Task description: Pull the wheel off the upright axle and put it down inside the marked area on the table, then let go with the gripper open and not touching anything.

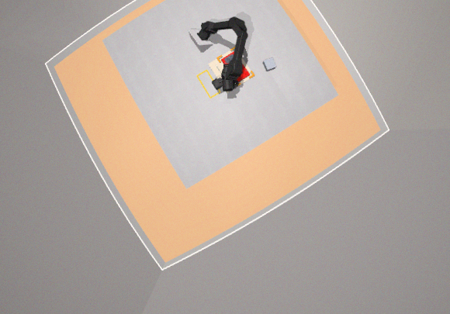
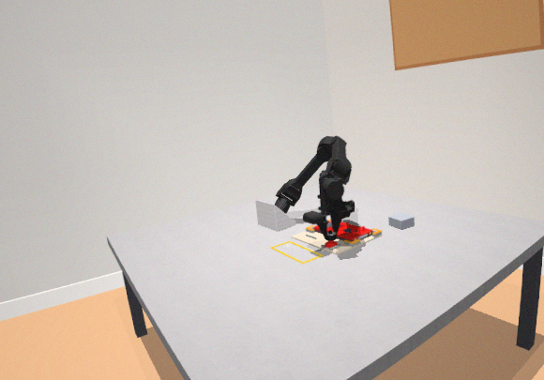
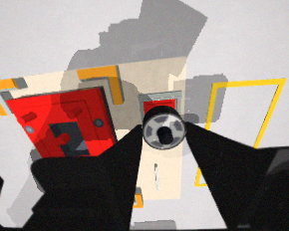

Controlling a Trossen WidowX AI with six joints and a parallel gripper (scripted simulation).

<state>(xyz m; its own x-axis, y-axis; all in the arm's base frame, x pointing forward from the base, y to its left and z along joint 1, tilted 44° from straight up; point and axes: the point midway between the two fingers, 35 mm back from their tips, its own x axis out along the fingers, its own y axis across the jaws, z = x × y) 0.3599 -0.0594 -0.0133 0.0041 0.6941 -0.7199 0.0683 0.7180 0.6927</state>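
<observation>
Right now my gripper tip is right at the wheel. Round my gripper tip: upright axle 1 cm below.
</observation>
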